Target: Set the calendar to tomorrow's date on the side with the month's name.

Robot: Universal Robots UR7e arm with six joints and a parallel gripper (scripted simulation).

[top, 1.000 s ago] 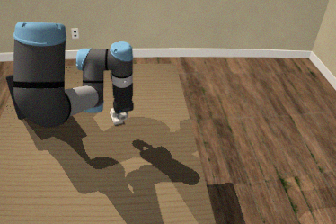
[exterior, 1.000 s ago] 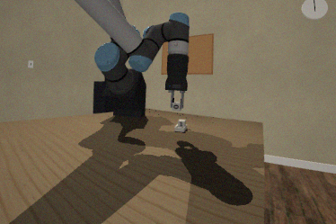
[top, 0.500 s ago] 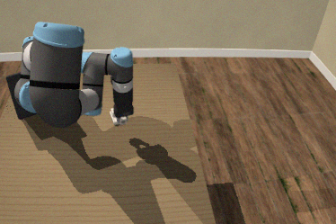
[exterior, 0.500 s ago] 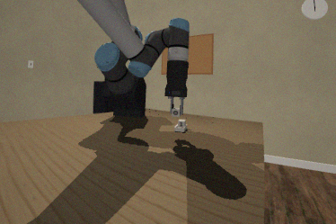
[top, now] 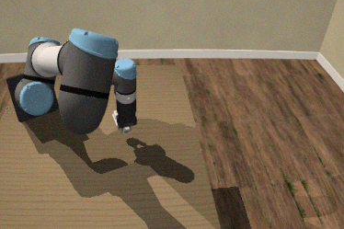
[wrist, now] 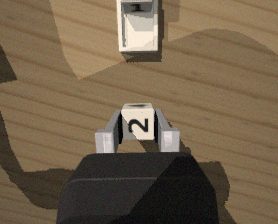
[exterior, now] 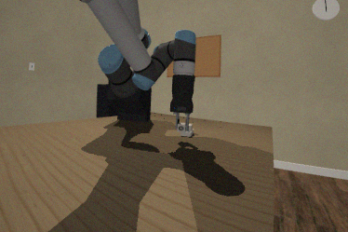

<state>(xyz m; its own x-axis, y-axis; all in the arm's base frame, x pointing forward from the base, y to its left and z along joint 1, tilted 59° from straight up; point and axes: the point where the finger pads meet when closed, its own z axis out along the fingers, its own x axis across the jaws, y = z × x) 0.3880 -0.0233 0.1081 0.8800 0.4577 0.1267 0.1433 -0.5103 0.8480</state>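
My hand is 11 cm to the right of the white tray, 5 cm above it and 2 cm past it. Also, from my hand: white digit cube 1 cm below.
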